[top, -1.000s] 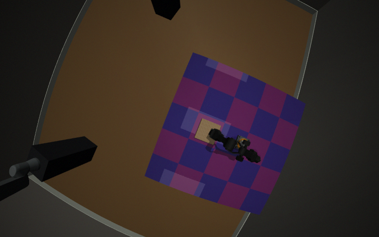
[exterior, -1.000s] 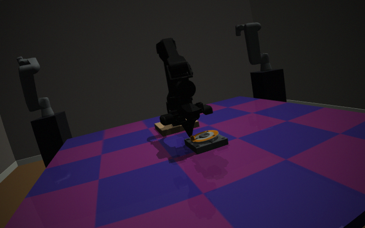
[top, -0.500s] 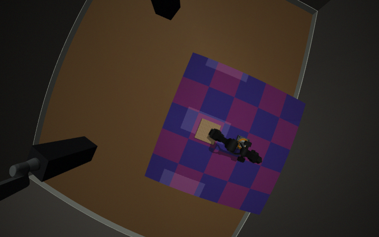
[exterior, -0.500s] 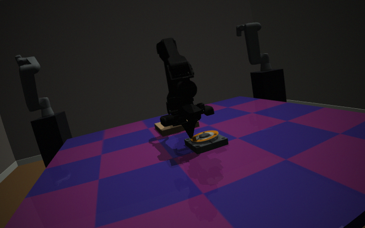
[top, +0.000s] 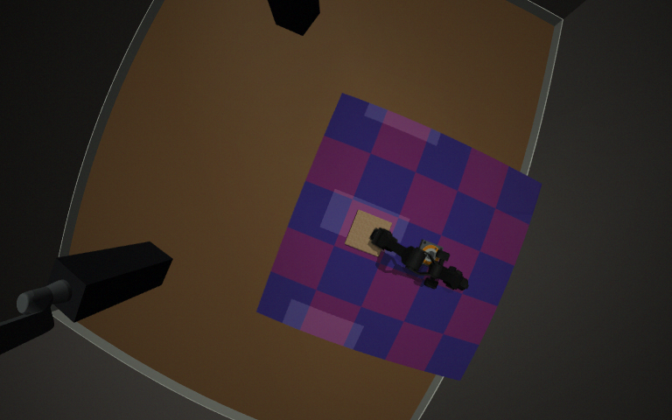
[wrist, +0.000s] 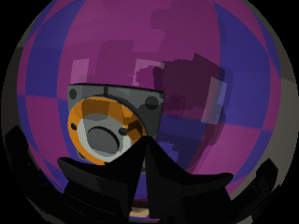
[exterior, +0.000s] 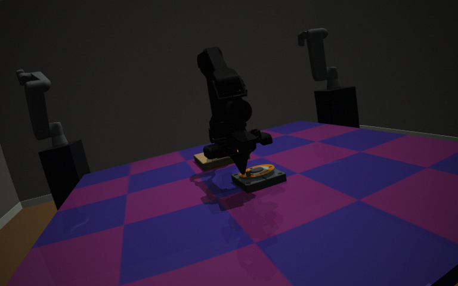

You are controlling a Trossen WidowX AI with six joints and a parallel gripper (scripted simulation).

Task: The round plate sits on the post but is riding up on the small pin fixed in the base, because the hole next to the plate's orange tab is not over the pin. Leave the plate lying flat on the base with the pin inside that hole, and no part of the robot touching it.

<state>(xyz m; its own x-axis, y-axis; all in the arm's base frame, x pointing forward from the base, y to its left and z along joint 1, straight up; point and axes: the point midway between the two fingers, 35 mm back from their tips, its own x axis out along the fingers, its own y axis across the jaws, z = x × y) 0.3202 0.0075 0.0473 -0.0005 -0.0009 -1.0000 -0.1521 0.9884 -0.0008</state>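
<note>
The dark square base lies 3 cm behind my gripper tip, 5 cm to the left of it and 2 cm below it.
</note>
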